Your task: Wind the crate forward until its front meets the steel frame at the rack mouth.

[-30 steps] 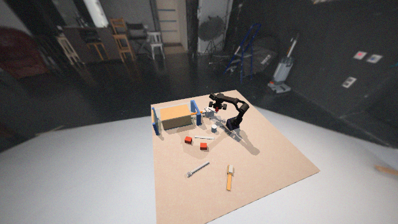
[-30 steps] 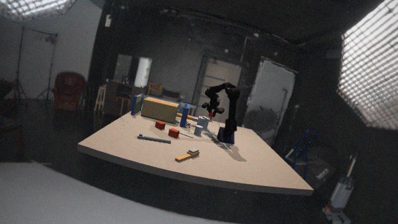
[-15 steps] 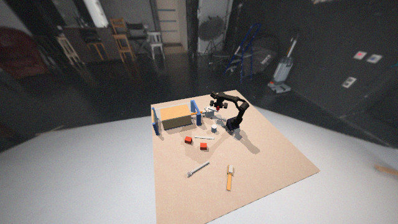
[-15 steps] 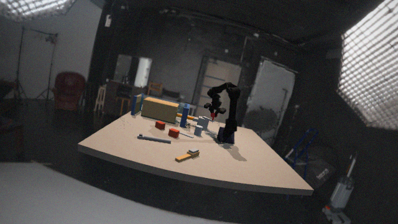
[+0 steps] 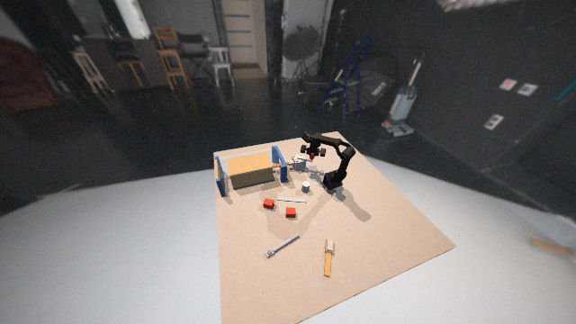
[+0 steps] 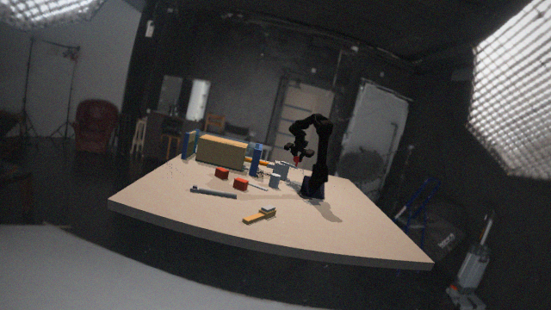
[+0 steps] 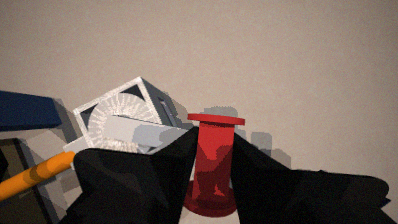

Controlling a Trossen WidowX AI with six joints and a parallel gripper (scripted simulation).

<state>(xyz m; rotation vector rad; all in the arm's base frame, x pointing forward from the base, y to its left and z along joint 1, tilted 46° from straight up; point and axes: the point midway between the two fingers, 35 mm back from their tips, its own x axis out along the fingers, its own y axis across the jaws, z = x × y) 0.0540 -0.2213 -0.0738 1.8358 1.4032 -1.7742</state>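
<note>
Now: the winch handle 40 mm ahead of my gripper tip, 20 mm to the right of it and 30 mm below it. From my gripper tip the other things lie so: grey winch (60 mm ahead, 70 mm to the right, 100 mm below); then red knob (10 mm ahead, 10 mm to the left); then blue steel frame (240 mm ahead, 90 mm to the right, 30 mm below).
</note>
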